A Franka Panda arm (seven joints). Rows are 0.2 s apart.
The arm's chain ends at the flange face. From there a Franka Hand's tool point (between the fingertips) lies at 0.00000 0.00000 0.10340 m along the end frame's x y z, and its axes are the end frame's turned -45 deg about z.
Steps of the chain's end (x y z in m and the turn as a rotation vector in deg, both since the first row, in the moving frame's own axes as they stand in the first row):
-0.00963, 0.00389, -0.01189, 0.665, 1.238, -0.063
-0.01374, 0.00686, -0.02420, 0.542, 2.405, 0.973
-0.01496, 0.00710, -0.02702, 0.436, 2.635, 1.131
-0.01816, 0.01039, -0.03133, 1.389, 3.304, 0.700
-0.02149, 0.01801, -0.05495, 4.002, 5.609, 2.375
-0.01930, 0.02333, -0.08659, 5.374, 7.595, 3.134
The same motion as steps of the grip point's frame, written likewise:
-0.00713, -0.00333, -0.01192, -0.405, 1.346, -0.063
-0.01083, -0.00246, -0.02430, -1.317, 2.084, 0.973
-0.01171, -0.00271, -0.02713, -1.555, 2.172, 1.131
-0.01422, -0.00302, -0.03153, -1.354, 3.318, 0.700
-0.01574, -0.00016, -0.05570, -1.136, 6.796, 2.375
-0.01375, 0.00612, -0.08795, -1.570, 9.170, 3.134

